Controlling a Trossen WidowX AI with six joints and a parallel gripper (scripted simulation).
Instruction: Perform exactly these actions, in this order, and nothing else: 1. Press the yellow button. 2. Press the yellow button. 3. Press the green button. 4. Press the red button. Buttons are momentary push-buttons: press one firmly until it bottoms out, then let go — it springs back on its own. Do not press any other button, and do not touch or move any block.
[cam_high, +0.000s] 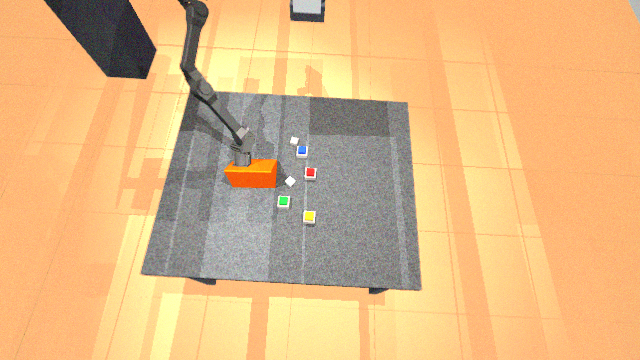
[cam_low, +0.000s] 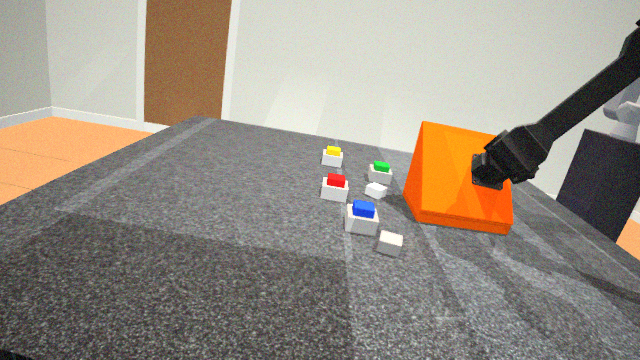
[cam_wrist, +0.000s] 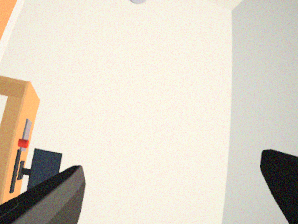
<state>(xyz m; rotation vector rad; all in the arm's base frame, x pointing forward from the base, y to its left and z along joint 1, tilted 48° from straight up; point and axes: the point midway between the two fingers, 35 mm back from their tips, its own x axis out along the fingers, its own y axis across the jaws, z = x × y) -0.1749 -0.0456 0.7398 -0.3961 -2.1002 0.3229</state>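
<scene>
Right now my gripper tip is 73 cm to the left of the yellow button, 59 cm above it and 52 cm short of it. From my gripper tip the other things lie so: small white block 61 cm below, 57 cm to the right, 42 cm ahead; then blue button 59 cm below, 46 cm ahead, 43 cm to the right; then red button 59 cm below, 53 cm to the right, 51 cm ahead.
</scene>
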